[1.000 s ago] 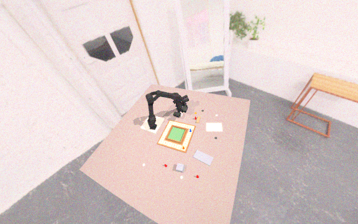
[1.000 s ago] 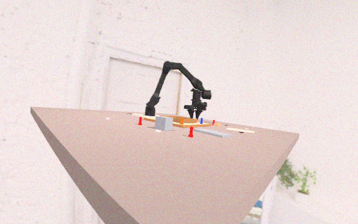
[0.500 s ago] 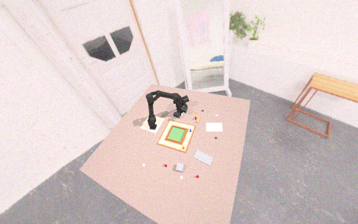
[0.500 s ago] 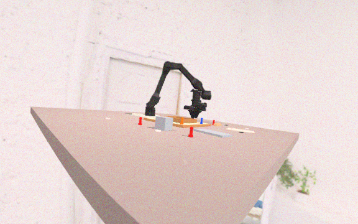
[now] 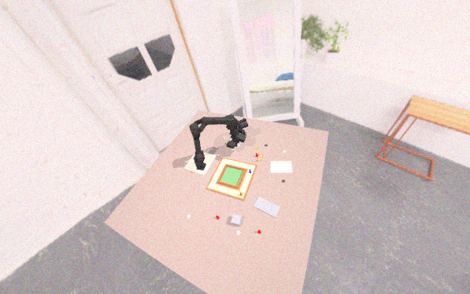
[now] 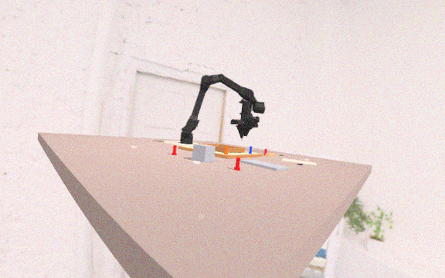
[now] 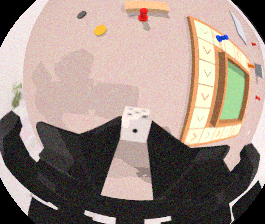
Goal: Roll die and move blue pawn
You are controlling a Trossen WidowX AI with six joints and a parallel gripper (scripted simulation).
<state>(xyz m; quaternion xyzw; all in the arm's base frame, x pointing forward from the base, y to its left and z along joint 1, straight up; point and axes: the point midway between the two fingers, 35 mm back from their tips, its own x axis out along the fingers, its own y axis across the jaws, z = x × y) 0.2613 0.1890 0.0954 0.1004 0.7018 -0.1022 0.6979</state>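
Right now my gripper tip is 13 cm short of the blue pawn, 19 cm to the left of it and 5 cm above it. Also, from my gripper tip: white card: 34 cm ahead, 11 cm to the right, 7 cm below; green tray: 24 cm to the right, 7 cm below; white die: right at my gripper tip.
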